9 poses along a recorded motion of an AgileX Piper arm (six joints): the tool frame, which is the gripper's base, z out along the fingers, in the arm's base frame.
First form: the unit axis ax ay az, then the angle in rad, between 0 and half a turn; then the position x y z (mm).
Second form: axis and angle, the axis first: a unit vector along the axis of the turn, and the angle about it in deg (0 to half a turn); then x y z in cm. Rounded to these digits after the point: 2 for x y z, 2 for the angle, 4 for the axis.
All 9 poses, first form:
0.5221 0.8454 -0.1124 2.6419 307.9 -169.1 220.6
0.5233 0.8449 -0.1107 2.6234 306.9 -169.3 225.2
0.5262 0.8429 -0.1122 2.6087 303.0 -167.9 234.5
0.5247 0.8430 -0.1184 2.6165 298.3 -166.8 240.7
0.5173 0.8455 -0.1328 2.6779 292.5 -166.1 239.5
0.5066 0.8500 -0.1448 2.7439 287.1 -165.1 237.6
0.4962 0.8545 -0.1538 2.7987 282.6 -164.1 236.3
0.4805 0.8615 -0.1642 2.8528 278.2 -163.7 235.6
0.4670 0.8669 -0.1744 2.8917 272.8 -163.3 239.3
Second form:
0.5221 0.8454 -0.1124 151.37 30.79 -16.91 22.06
0.5233 0.8449 -0.1107 150.31 30.69 -16.93 22.52
0.5262 0.8429 -0.1122 149.47 30.30 -16.79 23.45
0.5247 0.8430 -0.1184 149.91 29.83 -16.68 24.07
0.5173 0.8455 -0.1328 153.43 29.25 -16.61 23.95
0.5066 0.8500 -0.1448 157.21 28.71 -16.51 23.76
0.4962 0.8545 -0.1538 160.35 28.26 -16.41 23.63
0.4805 0.8615 -0.1642 163.45 27.82 -16.37 23.56
0.4670 0.8669 -0.1744 165.68 27.28 -16.33 23.93

